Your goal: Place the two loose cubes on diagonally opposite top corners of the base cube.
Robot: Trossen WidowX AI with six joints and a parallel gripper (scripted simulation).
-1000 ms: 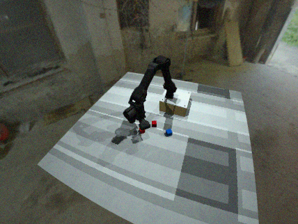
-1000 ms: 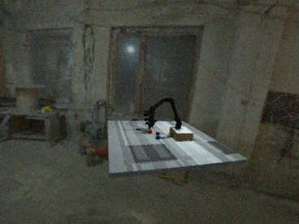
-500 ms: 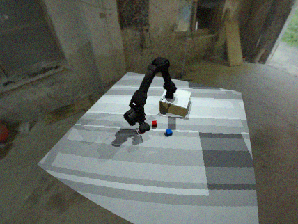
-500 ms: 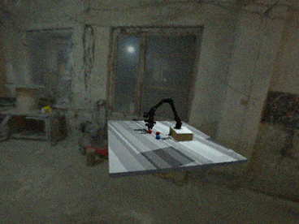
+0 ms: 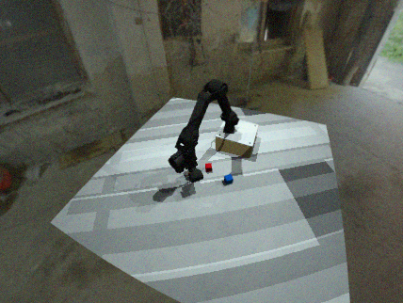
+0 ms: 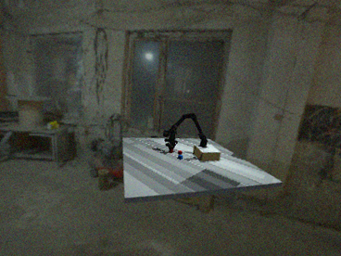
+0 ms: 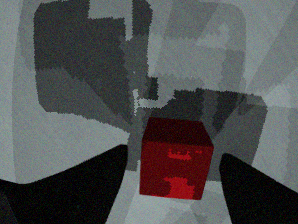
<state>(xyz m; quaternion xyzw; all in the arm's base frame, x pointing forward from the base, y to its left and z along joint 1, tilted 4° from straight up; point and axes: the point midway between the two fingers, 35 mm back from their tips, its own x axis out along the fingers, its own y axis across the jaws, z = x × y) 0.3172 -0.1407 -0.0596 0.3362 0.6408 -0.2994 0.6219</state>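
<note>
Right now my gripper tip is 19 cm to the right of the blue base cube and 2 cm past it.
</note>
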